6 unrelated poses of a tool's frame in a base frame.
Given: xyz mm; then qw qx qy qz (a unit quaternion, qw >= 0).
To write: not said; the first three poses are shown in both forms.
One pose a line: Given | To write
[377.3 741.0 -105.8 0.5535 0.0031 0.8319 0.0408] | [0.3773 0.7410 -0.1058 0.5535 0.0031 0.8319 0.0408]
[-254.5 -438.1 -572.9 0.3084 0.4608 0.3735 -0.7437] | [-0.2545 -0.4381 -0.5729 0.3084 0.4608 0.3735 -0.7437]
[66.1 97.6 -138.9 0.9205 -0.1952 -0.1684 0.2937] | [0.0661 0.0976 -0.1389 0.9205 -0.1952 -0.1684 0.2937]
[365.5 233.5 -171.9 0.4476 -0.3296 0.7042 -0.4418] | [0.3655 0.2335 -0.1719 0.4476 -0.3296 0.7042 -0.4418]
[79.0 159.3 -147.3 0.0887 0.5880 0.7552 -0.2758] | [0.0790 0.1593 -0.1473 0.0887 0.5880 0.7552 -0.2758]
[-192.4 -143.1 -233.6 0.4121 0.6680 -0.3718 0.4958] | [-0.1924 -0.1431 -0.2336 0.4121 0.6680 -0.3718 0.4958]
